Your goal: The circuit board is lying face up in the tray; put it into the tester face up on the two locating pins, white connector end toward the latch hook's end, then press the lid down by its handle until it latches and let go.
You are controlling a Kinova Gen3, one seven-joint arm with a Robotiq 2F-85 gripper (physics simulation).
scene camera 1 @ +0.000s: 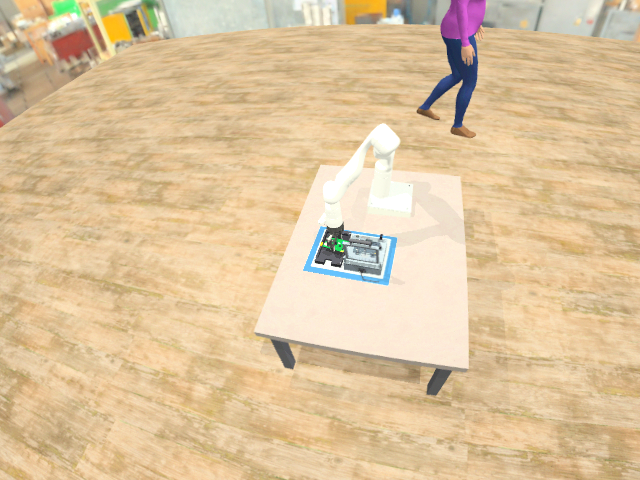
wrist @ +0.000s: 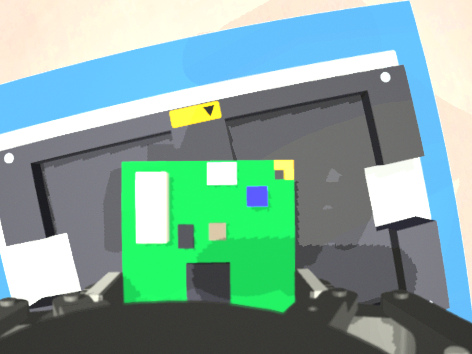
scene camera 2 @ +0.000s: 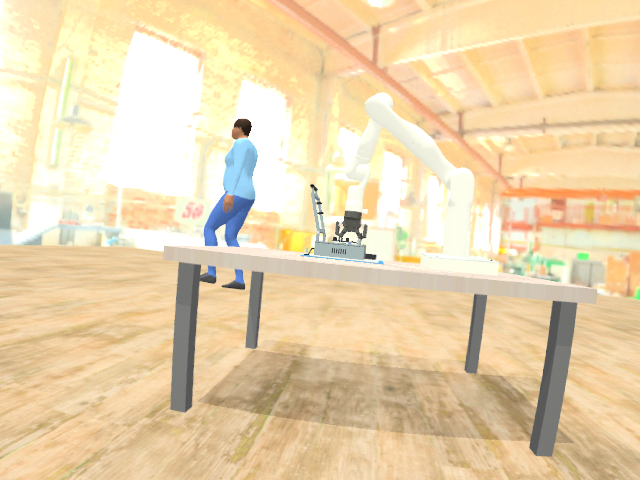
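Seen in the pictures: gripper, fingertip midpoint: (scene camera 1: 336, 245) (wrist: 209, 293); arm's base at its link origin: (scene camera 1: 381, 192) (scene camera 2: 454, 255).
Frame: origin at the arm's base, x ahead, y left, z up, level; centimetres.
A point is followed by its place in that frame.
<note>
The green circuit board (scene camera 1: 338, 242) @(x 40.4, y -15.8, z 0.5 cm) (wrist: 240, 215) @(x 39.0, y -19.7, z -0.2 cm) is face up between the fingers of my gripper (scene camera 1: 333, 241) @(x 41.2, y -16.7, z -0.7 cm) (scene camera 2: 351, 237) @(x 41.2, y -16.7, z -0.7 cm) (wrist: 209, 293) @(x 41.2, y -16.7, z -0.7 cm). In the wrist view its long white connector is at the left end. The board is over the dark tray (scene camera 1: 325, 256) @(x 46.7, y -21.2, z -3.7 cm) (wrist: 300, 96) @(x 34.6, y -24.3, z -2.7 cm), turned slightly against the tray's edges, and its shadow falls on the tray floor; the exact gap is unclear. The grey tester (scene camera 1: 354, 267) @(x 52.5, y -5.8, z -1.7 cm) (scene camera 2: 351, 251) @(x 39.3, y 7.2, z -2.2 cm) stands beside the tray. Its lid (scene camera 2: 317, 214) @(x 53.2, y 5.1, z 10.2 cm) is raised nearly upright, with a dark handle (scene camera 2: 312, 186) @(x 56.6, y 2.2, z 21.0 cm) at the top. The locating pins and latch hook are too small to make out.
The tray and tester stand on a blue-edged white mat (scene camera 1: 392, 258) @(x 41.4, y 10.8, z -5.3 cm) (wrist: 150, 60) @(x 41.6, y -28.9, z -5.3 cm) on the table (scene camera 1: 413, 315) @(x 70.8, y 23.1, z -5.5 cm) (scene camera 2: 232, 258) @(x 69.9, y 46.3, z -7.0 cm). A dark cable lies at the tester's side. The arm's white base (scene camera 1: 403, 198) @(x 2.1, y 12.7, z -0.7 cm) (scene camera 2: 457, 262) @(x 3.1, y 17.3, z -2.3 cm) stands on the table. A person walks on the floor beyond.
</note>
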